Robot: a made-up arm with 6 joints. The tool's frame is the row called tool.
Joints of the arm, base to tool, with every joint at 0 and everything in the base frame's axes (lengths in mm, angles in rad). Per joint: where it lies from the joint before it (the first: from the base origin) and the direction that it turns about. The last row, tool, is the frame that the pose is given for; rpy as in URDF.
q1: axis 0 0 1 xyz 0.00 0.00 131.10
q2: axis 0.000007 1 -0.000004 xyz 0.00 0.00 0.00
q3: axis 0.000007 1 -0.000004 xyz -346.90 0.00 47.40
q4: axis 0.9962 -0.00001 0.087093 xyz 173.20 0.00 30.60
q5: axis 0.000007 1 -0.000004 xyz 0.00 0.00 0.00
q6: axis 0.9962 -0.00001 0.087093 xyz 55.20 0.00 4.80
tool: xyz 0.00 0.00 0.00 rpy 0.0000 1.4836 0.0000
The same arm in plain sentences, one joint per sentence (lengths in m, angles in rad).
The arm has six revolute joints in a row. What follows holds with every joint at zero, and every direction is one of the base frame's.
Joint 1 is mounted 0.1311 m along +z from the base frame's origin and turns about +z.
Joint 2 is mounted at the same point as joint 1 and turns about +y.
Joint 3 is mounted 0.3469 m along -x and 0.0474 m along +z from joint 2 and turns about +y.
Joint 4 is mounted 0.1732 m along +x and 0.0306 m along +z from joint 3 and turns about the direction (0.9962, 0, 0.0871).
Joint 5 is mounted at the same point as joint 4 and turns about +y.
Joint 6 is mounted 0.0552 m along +x and 0.0048 m along +z from joint 5 and turns about the direction (0.9962, 0, 0.0871).
The tool frame, which is the frame that the pose is given for, is mounted at the same point as joint 6; its axes are the base frame's turned by roll 0, pitch 1.4836 and yaw 0 rad (as in URDF: about the fixed x, then y, then z).

